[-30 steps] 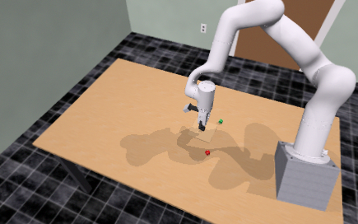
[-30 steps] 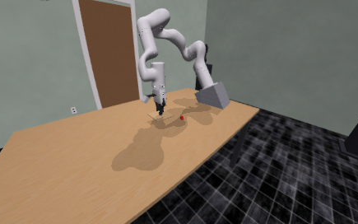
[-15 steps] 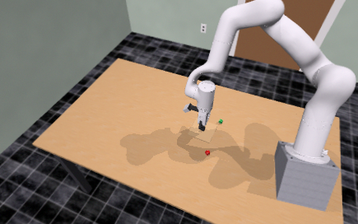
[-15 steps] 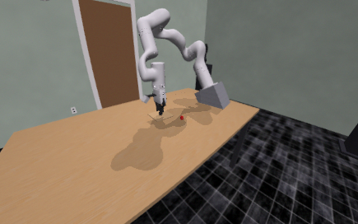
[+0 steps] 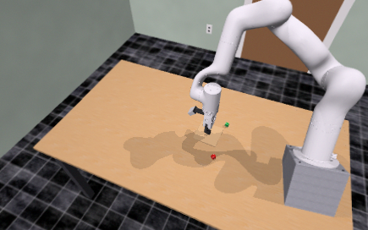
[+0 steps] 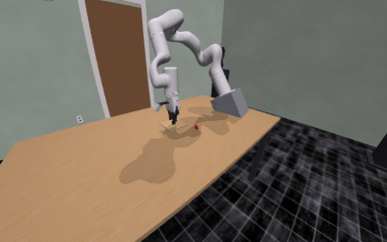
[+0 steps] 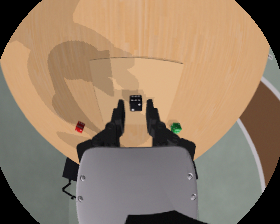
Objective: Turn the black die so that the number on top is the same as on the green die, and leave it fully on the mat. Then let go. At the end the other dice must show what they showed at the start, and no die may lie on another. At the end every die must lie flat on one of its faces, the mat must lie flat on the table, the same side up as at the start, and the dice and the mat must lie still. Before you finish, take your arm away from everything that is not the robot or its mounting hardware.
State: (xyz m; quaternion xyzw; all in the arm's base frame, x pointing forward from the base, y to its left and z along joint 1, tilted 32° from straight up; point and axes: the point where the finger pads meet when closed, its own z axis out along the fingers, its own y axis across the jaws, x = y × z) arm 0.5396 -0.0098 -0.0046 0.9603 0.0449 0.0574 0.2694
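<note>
My hand is 40 mm above the black die and 10 mm past it. From my hand the other things lie so: green die 100 mm to the right, 80 mm behind, 40 mm below; red die 140 mm to the left, 90 mm behind, 40 mm below; tan mat 50 mm below.
</note>
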